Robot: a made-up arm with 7 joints.
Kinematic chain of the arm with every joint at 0, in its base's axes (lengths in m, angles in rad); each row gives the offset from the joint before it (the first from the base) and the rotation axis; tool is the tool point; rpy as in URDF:
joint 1: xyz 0 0 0.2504 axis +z
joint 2: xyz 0 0 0 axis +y
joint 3: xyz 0 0 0.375 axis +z
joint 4: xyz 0.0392 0 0 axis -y
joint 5: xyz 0.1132 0 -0.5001 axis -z
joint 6: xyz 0 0 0 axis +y
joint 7: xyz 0.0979 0 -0.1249 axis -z
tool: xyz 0 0 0 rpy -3.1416 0 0
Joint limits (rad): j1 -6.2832..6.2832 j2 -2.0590..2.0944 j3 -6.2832..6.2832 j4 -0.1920..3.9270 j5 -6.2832..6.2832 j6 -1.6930..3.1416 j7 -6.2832..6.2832
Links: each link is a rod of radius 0.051 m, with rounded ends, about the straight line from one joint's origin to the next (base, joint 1, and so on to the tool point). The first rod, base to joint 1, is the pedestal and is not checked.
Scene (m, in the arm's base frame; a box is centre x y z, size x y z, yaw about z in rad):
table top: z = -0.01
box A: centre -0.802 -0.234 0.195 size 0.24 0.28 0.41 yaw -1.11
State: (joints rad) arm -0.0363 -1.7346 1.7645 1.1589 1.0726 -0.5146 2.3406
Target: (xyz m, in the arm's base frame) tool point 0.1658 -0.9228 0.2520
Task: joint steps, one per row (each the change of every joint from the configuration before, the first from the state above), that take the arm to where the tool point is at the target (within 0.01 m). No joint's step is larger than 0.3 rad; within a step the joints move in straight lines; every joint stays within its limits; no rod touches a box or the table.
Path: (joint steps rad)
1: 0.2854 0.2664 -0.0293 0.2491 0.2673 0.1296 -0.1295
2: 0.2855 0.2664 -0.0294 0.2492 0.2674 0.1297 -0.1296
3: 0.2854 0.2664 -0.0293 0.2491 0.2673 0.1296 -0.1295
4: 0.2389 -0.1655 -0.0599 0.0845 -0.1937 -0.1259 0.0777
5: 0.2389 -0.1654 -0.0598 0.0845 -0.1938 -0.1259 0.0777
6: 0.2389 -0.1655 -0.0598 0.0846 -0.1937 -0.1259 0.0777
7: 0.2389 -0.1654 -0.0598 0.0845 -0.1938 -0.1260 0.0778
8: 0.2389 -0.1655 -0.0599 0.0845 -0.1937 -0.1259 0.0777

